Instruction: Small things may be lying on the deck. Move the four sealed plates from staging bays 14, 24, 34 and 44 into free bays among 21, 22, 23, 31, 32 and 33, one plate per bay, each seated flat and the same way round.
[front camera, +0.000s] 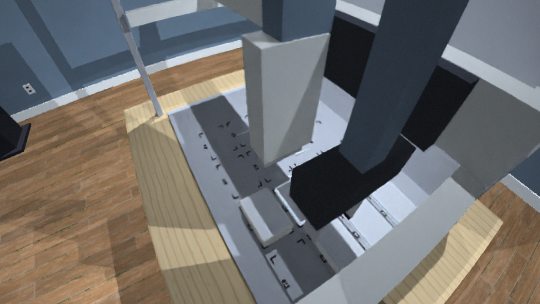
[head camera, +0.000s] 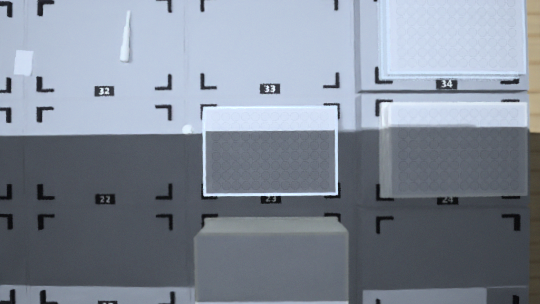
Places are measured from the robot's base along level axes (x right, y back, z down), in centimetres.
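Pixels of known places: robot's base, origin of its link: (front camera: 200, 135).
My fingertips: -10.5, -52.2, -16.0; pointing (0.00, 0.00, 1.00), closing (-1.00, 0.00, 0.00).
Observation:
Ahead of a thing's pixels: the offset from my fingertips to its top centre, as dx, dy, dz. "spot": to the spot under its first point.
A sealed plate {-4.5, +13.0, +14.6} (front camera: 286, 192) (head camera: 270, 162) sits flat in bay 23, inside its corner marks. Another sealed plate {-4.5, -3.4, +13.1} (front camera: 342, 246) (head camera: 455, 162) is in bay 24. A third plate {-15.2, -3.4, +13.1} (front camera: 372, 225) (head camera: 452, 40) is in bay 34. A fourth plate {-25.9, -3.4, +13.1} (front camera: 400, 194) shows at bay 44 in the front view, partly hidden. The gripper's black body hangs low over the right part of the deck in the front view. It hides its jaws, so their opening and contact cannot be seen. The gripper does not show in the head view.
A tall grey block {+6.2, +13.0, +11.8} (front camera: 266, 216) (head camera: 271, 265) stands in bay 13, beside bay 23. A thin white tip {spot: -15.4, +26.9, +15.5} (head camera: 126, 40) lies in bay 32. A pale square scrap {-13.6, +37.7, +15.9} (head camera: 23, 62) lies left of it. A small white disc {-6.6, +21.1, +15.6} (head camera: 187, 129) lies between bays 22 and 23. The parked pipetting stage (front camera: 282, 95) stands behind.

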